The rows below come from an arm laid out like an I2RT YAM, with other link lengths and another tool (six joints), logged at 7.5 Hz.
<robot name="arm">
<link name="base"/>
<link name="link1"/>
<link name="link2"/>
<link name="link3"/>
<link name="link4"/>
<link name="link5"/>
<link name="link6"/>
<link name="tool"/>
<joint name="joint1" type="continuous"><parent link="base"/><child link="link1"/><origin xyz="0 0 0.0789" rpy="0 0 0"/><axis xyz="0 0 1"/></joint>
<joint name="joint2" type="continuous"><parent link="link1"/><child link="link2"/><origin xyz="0.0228 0.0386 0.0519" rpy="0 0 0"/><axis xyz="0 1 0"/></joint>
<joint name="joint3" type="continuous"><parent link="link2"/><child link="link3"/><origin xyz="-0.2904 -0.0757 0" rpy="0 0 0"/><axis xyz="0 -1 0"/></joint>
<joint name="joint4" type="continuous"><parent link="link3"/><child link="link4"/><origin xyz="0.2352 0.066 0.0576" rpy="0 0 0"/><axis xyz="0 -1 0"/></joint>
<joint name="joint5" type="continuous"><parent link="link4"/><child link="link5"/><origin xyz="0.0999 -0.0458 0.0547" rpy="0 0 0"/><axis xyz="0 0 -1"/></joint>
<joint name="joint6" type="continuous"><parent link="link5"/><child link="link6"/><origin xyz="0.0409 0 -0.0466" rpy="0 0 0"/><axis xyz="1 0 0"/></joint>
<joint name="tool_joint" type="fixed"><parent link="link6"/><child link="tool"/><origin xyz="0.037 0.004 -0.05" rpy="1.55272 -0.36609 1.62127"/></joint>
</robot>
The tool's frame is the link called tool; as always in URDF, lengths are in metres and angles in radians. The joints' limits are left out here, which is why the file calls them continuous.
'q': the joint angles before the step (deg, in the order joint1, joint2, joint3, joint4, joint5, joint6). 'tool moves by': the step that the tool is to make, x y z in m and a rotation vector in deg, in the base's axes. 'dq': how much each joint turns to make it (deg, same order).
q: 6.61 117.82 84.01 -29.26 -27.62 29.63
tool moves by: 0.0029 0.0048 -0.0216 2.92 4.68 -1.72
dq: 0.01 3.73 -0.02 1.11 -2.36 3.47
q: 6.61 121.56 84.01 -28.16 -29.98 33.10
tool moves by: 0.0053 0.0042 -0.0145 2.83 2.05 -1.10
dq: 0.00 2.78 0.01 2.41 -2.33 2.63
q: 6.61 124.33 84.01 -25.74 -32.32 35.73
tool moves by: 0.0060 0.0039 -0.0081 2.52 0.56 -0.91
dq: 0.04 1.83 0.01 2.82 -1.94 2.31
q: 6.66 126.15 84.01 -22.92 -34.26 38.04
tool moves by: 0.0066 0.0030 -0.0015 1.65 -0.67 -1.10
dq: 0.05 0.76 0.01 2.81 -0.90 2.09
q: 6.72 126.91 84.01 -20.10 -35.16 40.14
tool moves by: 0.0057 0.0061 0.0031 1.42 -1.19 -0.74
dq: 0.50 0.11 0.01 2.66 -0.53 2.07
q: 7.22 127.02 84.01 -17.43 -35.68 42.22
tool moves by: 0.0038 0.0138 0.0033 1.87 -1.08 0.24
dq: 1.42 0.24 0.02 2.93 -0.85 2.34
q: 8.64 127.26 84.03 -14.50 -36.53 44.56
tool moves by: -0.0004 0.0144 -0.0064 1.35 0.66 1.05
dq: 1.59 1.34 0.04 1.80 -0.92 1.54
